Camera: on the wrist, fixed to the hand. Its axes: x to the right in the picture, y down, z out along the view.
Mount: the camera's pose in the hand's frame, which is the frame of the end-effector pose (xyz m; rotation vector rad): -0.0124 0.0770 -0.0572 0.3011 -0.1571 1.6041
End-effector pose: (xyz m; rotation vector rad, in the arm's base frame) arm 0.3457 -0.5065 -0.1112 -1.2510 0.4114 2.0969
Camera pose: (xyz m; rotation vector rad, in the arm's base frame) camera 0.3358 -0.6001 -0.1334 0.3055 -1.4337 -2.1298
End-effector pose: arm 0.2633 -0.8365 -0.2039 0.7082 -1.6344 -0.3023
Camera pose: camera 0.2976 -0.7582 -0.1587 -0.5605 -1.9153 1.0673
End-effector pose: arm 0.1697 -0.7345 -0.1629 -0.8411 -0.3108 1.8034
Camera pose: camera 0.1553 -0.7864 -0.2433 0.6055 -0.6582 -2.7207
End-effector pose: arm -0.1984 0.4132 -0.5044 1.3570 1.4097 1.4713
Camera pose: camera -0.2365 0.3726 -0.4253 -2.3097 -0.1360 -1.4487
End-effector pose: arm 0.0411 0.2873 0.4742 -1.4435 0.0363 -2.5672
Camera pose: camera 0.0110 0.2098 0.4248 -0.8111 0.5104 -1.0679
